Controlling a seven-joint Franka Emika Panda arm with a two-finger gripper.
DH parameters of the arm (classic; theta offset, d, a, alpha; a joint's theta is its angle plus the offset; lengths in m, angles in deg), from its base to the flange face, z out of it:
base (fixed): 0 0 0 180
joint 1: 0 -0.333 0 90
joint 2: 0 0 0 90
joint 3: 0 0.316 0.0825 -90
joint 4: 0 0 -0.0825 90
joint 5: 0 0.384 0 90
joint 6: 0 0 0.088 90
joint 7: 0 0.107 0 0
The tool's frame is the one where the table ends.
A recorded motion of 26 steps. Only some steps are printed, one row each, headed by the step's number.
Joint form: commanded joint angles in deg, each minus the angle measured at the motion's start. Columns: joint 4, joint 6, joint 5, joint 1, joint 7, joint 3, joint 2.
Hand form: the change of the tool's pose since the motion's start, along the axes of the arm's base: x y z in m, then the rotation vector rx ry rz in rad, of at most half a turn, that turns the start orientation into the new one. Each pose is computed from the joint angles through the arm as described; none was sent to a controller.
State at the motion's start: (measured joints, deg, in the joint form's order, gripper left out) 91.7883 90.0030 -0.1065 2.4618 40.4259 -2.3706 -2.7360
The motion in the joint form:
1: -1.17 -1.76 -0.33 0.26 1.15 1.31 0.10
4: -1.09 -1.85 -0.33 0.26 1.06 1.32 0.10
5: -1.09 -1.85 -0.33 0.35 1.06 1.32 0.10
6: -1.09 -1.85 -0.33 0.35 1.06 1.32 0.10
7: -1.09 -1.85 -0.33 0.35 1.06 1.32 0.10
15: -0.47 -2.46 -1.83 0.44 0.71 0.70 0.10
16: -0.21 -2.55 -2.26 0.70 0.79 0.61 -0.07
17: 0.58 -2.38 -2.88 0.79 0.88 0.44 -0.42
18: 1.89 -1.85 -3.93 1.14 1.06 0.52 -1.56
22: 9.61 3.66 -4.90 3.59 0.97 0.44 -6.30
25: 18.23 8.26 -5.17 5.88 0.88 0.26 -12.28
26: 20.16 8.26 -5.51 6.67 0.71 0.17 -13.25
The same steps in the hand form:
1: -0.0017 0.0097 0.0060 -0.0057 0.0124 -0.0020
4: -0.0019 0.0098 0.0052 -0.0056 0.0154 -0.0003
5: -0.0019 0.0090 0.0052 -0.0056 0.0154 -0.0019
6: -0.0019 0.0090 0.0052 -0.0056 0.0154 -0.0019
7: -0.0019 0.0090 0.0052 -0.0056 0.0154 -0.0019
15: -0.0040 -0.0006 -0.0008 -0.0295 0.0388 -0.0092
16: -0.0055 -0.0046 -0.0014 -0.0364 0.0426 -0.0170
17: -0.0076 -0.0082 -0.0043 -0.0464 0.0482 -0.0233
18: -0.0135 -0.0122 -0.0036 -0.0645 0.0434 -0.0313
22: -0.0347 -0.0345 -0.0159 -0.0820 0.0024 -0.0676
25: -0.0660 -0.0515 -0.0292 -0.0863 -0.0297 -0.1024
26: -0.0741 -0.0581 -0.0373 -0.0891 -0.0116 -0.1131

